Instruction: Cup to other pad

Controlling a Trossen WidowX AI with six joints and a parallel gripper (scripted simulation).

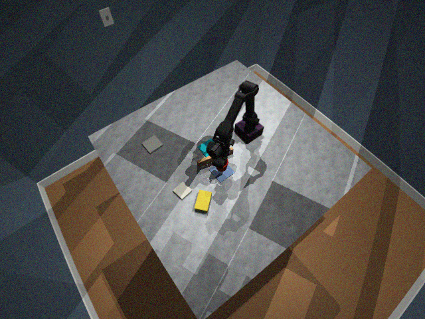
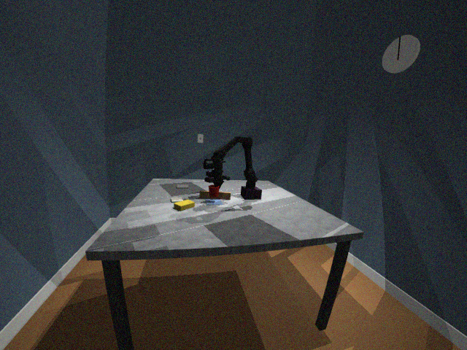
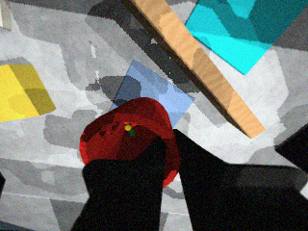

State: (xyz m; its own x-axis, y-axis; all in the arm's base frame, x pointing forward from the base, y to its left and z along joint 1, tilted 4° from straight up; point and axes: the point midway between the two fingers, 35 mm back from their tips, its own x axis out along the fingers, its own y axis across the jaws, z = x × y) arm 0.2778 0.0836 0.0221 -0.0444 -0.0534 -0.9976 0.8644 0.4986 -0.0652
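The light blue pad is 9 cm below my gripper tip, 2 cm to the left of it and 2 cm ahead of it. Round my gripper tip: wooden bar: 7 cm to the right, 6 cm below; then red cup: 3 cm ahead, 1 cm to the left; then yellow block: 22 cm ahead, 11 cm to the left, 6 cm below.
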